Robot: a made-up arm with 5 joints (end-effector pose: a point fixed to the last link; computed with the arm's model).
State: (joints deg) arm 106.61 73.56 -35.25 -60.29 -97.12
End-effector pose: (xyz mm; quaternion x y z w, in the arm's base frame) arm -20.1 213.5 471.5 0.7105 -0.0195 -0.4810 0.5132
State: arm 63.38 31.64 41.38 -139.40 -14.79
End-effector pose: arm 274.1 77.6 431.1 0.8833 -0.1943 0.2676 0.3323
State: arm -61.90 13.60 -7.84 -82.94 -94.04
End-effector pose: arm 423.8 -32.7 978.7 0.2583 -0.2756 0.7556 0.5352
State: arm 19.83 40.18 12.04 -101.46 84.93
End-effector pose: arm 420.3 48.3 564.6 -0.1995 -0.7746 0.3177 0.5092
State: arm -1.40 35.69 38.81 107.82 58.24
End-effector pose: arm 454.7 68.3 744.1 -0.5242 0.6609 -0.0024 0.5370
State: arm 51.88 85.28 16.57 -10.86 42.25
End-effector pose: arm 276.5 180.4 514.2 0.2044 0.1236 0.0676 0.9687
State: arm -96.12 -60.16 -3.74 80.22 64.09
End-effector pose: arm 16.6 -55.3 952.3 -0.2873 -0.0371 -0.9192 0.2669
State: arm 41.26 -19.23 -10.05 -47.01 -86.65
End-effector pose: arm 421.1 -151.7 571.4 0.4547 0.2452 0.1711 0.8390
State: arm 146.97 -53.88 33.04 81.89 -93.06
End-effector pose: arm 122.6 -38.4 511.3 -0.5144 0.4403 0.1759 0.7145
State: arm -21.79 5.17 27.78 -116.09 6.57
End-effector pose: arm 498.5 -35.7 835.8 0.1400 -0.4289 0.7962 0.4031
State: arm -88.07 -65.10 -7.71 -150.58 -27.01
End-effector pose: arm 50.5 -59.4 1068.3 -0.5431 0.0795 0.6908 0.4706
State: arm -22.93 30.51 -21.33 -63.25 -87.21
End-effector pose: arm 531.2 17.2 743.1 0.5475 -0.3490 0.5365 0.5391
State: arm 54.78 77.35 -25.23 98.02 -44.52
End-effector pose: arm 295.0 261.8 564.0 -0.0472 0.3653 -0.8718 0.3230
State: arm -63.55 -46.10 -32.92 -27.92 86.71
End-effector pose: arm 188.7 -134.6 1014.4 0.9031 0.2835 0.2548 0.1980
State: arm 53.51 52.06 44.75 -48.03 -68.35
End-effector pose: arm 240.8 77.6 450.9 0.8262 0.3526 -0.1640 0.4075
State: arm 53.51 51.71 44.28 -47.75 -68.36
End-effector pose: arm 240.7 76.1 451.0 0.8234 0.3523 -0.1647 0.4132
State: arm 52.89 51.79 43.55 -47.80 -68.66
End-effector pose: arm 243.6 77.0 451.3 0.8254 0.3454 -0.1609 0.4166
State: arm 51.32 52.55 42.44 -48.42 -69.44
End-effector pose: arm 251.0 81.8 451.9 0.8350 0.3282 -0.1500 0.4154
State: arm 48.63 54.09 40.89 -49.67 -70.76
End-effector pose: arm 264.2 91.2 453.5 0.8526 0.2995 -0.1298 0.4081
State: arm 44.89 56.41 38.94 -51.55 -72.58
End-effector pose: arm 283.1 105.1 457.1 0.8762 0.2606 -0.0991 0.3932
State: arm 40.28 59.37 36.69 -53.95 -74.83
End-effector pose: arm 307.2 122.6 464.0 0.9022 0.2148 -0.0579 0.3695
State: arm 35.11 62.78 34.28 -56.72 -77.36
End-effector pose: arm 334.7 142.4 475.5 0.9265 0.1665 -0.0076 0.3374
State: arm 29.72 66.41 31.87 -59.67 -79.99
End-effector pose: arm 363.3 163.1 491.9 0.9455 0.1200 0.0488 0.2988
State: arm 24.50 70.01 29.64 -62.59 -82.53
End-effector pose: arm 390.1 182.9 512.3 0.9573 0.0791 0.1067 0.2570
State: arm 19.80 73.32 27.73 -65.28 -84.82
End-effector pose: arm 412.9 200.4 534.6 0.9619 0.0462 0.1610 0.2160
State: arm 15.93 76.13 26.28 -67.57 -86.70
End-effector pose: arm 430.2 214.7 555.8 0.9614 0.0221 0.2072 0.1796
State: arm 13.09 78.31 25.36 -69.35 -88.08
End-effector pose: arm 442.0 225.2 573.1 0.9585 0.0065 0.2420 0.1506
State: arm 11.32 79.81 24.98 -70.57 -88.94
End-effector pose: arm 448.8 232.2 584.9 0.9556 -0.0018 0.2645 0.1301
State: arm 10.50 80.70 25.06 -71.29 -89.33
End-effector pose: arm 451.9 236.0 591.2 0.9540 -0.0046 0.2759 0.1175
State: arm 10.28 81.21 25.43 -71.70 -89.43
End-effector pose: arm 452.7 238.1 593.7 0.9536 -0.0041 0.2804 0.1098
